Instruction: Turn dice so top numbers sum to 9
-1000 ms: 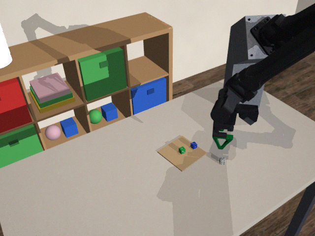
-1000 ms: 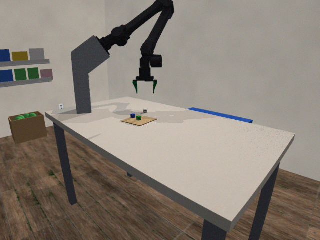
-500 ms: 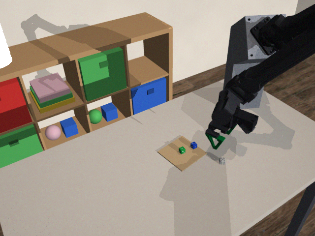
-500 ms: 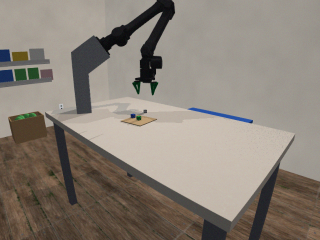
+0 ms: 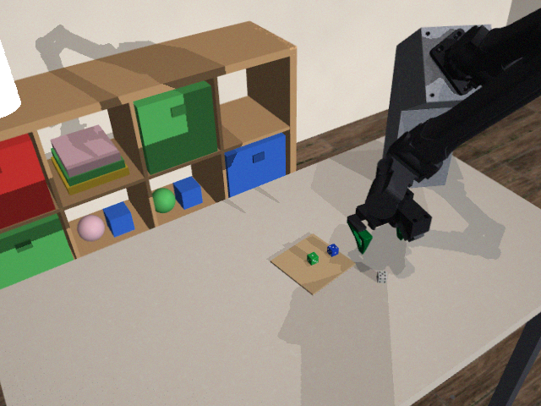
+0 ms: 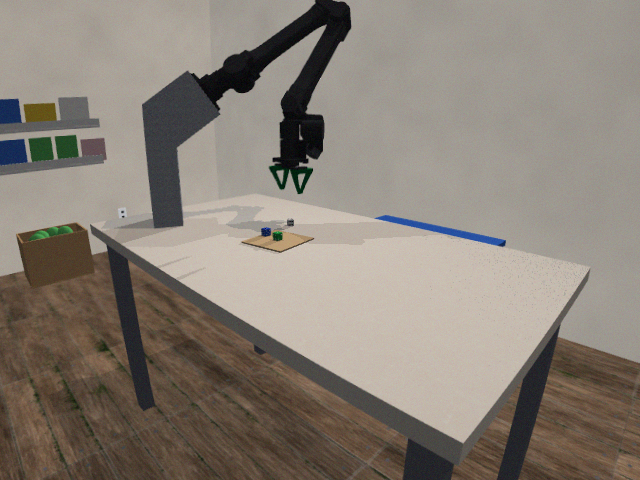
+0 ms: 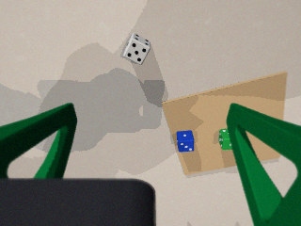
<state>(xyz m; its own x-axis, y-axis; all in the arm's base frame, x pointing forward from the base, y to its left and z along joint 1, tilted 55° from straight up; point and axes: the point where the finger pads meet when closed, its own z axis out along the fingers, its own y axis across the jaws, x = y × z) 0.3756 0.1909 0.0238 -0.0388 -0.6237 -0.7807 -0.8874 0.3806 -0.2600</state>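
Right now the white die is 1 cm behind my hand, 1 cm to the left of it and 11 cm below it. Also, from my hand: tan mat (10 cm ahead, 11 cm to the right, 11 cm below); then green die (10 cm ahead, 12 cm to the right, 10 cm below); then blue die (4 cm ahead, 12 cm to the right, 10 cm below).
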